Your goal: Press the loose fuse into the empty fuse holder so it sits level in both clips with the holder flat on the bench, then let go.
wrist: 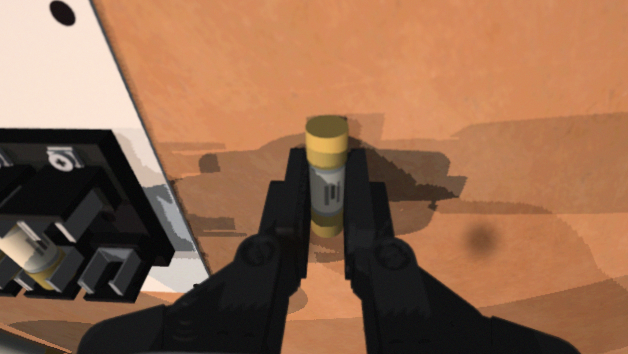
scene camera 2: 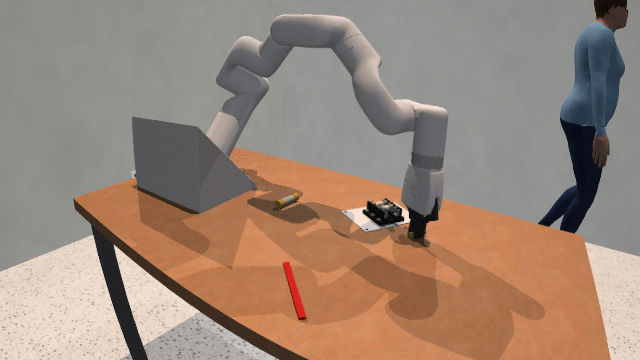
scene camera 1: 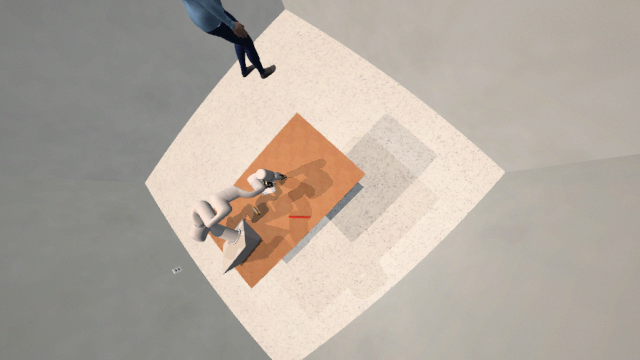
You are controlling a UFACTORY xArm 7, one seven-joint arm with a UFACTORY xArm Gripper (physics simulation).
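Frame: origin at the arm's base, x left, y up, z ahead, level; metres.
Where they show: gripper, fingertip midpoint: point(wrist: 327, 176) point(scene camera 2: 415, 236); arm's base, link origin: point(scene camera 2: 210, 158) point(scene camera 1: 236, 236).
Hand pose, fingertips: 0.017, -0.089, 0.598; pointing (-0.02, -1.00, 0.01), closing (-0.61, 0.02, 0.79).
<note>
Things, the pixels of their centre, and the offset from my fingertips, as dx, dy, dz.
- larger yellow-capped fuse, body centre: point(wrist: 14, 351) point(scene camera 2: 287, 200) point(scene camera 1: 255, 210) +0.011, +0.010, -0.352
- red bar, body centre: point(scene camera 2: 293, 288) point(scene camera 1: 299, 217) -0.320, +0.003, -0.150
My gripper point(scene camera 1: 284, 177) point(scene camera 2: 418, 237) point(wrist: 327, 176) points down low over the bench. It is shut on a small fuse with yellow end caps and a pale, marked middle point(wrist: 327, 192); a finger pad lies along each side of its body. One yellow cap of this fuse point(scene camera 2: 411, 234) shows beside the fingertips in scene camera 2. The black fuse holder point(scene camera 2: 383, 214) point(wrist: 50, 195) sits on a white plate point(scene camera 2: 353, 216) point(wrist: 45, 75), left of the gripper in the wrist view. The holder bears fuses, and its nearest clip point(wrist: 111, 270) is empty. Whether the held fuse touches the bench cannot be told.
A larger yellow-capped fuse point(scene camera 1: 256, 211) point(scene camera 2: 287, 201) lies on the bench between the grey wedge-shaped base point(scene camera 2: 167, 165) and the white plate. A red bar point(scene camera 1: 300, 217) point(scene camera 2: 294, 290) lies toward the front edge. A person point(scene camera 1: 207, 17) point(scene camera 2: 592, 80) stands beyond the bench.
</note>
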